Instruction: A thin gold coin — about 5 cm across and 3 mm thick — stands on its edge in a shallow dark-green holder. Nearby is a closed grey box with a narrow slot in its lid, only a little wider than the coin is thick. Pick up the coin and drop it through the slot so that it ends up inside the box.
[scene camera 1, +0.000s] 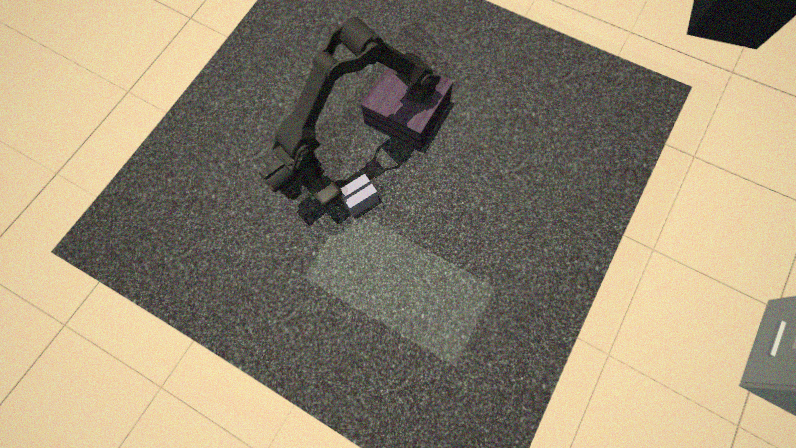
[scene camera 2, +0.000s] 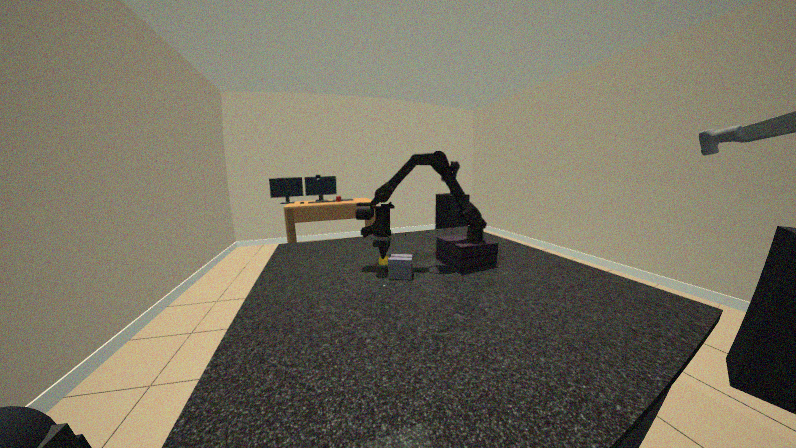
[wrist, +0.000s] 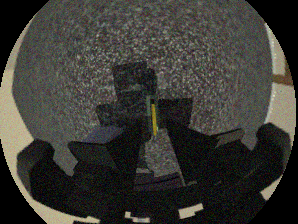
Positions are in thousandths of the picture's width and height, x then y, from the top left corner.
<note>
In view: the gripper (scene camera 1: 398, 416).
The gripper is seen too in the wrist view (wrist: 515, 547).
</note>
